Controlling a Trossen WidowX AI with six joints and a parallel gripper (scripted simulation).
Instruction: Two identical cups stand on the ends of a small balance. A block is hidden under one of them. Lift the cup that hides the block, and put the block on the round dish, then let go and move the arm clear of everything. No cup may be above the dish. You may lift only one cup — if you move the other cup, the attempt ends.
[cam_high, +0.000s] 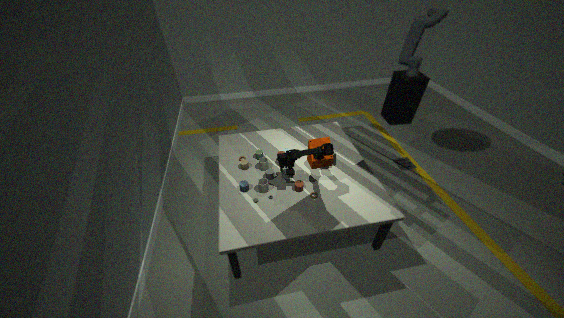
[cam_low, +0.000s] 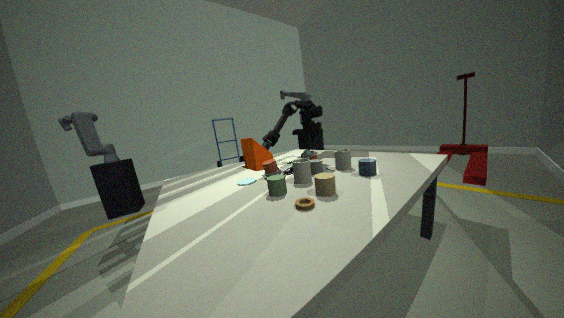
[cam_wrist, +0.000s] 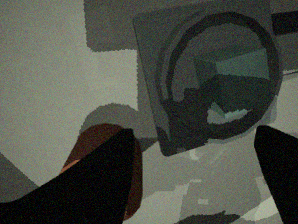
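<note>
The grey-teal block lies 40 mm below my gripper tip, 30 mm to the right of it and 10 mm ahead of it. From my gripper tip the other things lie so: pale-blue round dish 410 mm to the right, 120 mm below, 40 mm behind; then balance 150 mm to the right, 90 mm below, 20 mm ahead; then red-brown cup 90 mm to the left, 90 mm below, 70 mm behind.
</note>
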